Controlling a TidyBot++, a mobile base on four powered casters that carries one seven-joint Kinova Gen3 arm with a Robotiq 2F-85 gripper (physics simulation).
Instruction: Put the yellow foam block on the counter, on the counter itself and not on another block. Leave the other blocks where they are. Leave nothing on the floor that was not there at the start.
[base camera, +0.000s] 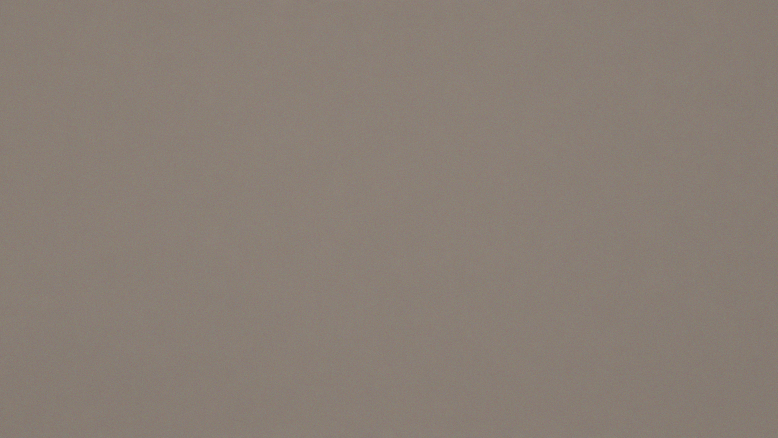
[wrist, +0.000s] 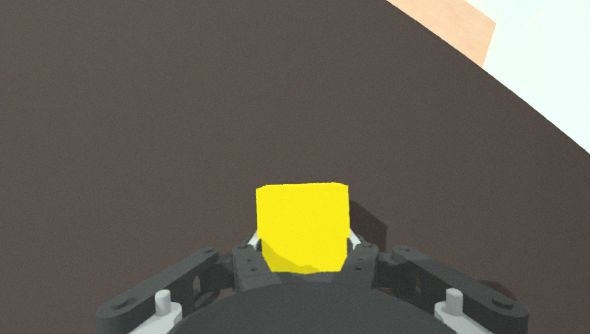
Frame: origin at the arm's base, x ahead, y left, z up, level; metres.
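Seen in the pictures: gripper, fingertip midpoint: (wrist: 303, 240).
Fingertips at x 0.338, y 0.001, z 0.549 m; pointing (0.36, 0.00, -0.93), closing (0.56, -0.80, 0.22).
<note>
A point is followed by its place in that frame.
In the wrist view my gripper (wrist: 303, 240) @[x 0.339, y 0.001, z 0.549 m] is shut on the yellow foam block (wrist: 304, 220) @[x 0.346, y 0.014, z 0.580 m], with one finger on each side of it. The dark brown counter top (wrist: 200, 110) @[x 0.386, y 0.157, z 0.513 m] fills most of the wrist view below the block. A dark shadow lies on the counter just right of the block. I cannot tell how high the block hangs over the counter. The other blocks do not show in either view.
The counter's edge runs diagonally across the upper right of the wrist view. Beyond it show a patch of tan floor (wrist: 455, 25) @[x 2.999, y -0.367, z -0.396 m] and a pale white surface (wrist: 555, 65) @[x 1.990, y -0.799, z 0.159 m]. The base camera shows a plain grey-brown surface (base camera: 388, 217) @[x 0.168, y 0.004, z -0.107 m] at close range.
</note>
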